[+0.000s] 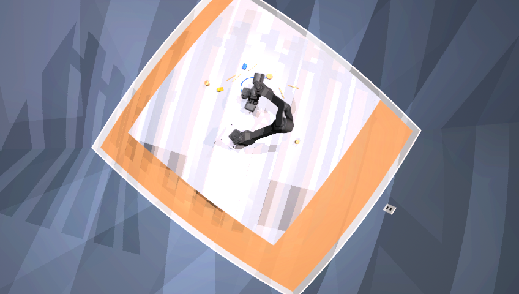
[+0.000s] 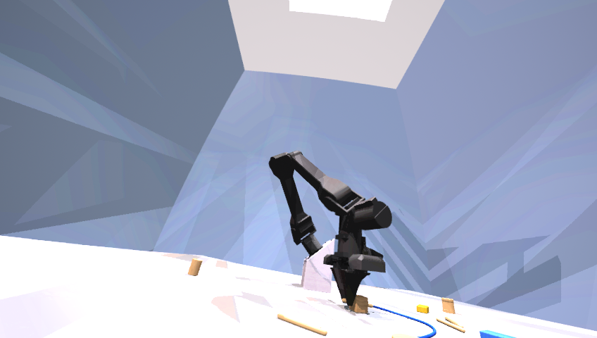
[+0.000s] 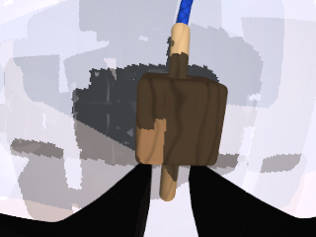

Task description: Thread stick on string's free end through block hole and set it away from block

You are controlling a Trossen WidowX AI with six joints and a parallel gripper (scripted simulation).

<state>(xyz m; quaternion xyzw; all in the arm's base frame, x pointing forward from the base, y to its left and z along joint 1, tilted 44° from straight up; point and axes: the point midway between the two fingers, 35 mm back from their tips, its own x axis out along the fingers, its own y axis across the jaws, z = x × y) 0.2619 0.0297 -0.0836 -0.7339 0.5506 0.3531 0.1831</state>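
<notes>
Now: gripper tip 3 cm to the right of the wooden block and 1 cm past it. The rest, counted from my gripper tip: long loose stick 16 cm ahead, 8 cm to the right, 1 cm below; then yellow piece 22 cm to the left, 11 cm behind; then round wooden button 18 cm ahead, 4 cm to the left.
</notes>
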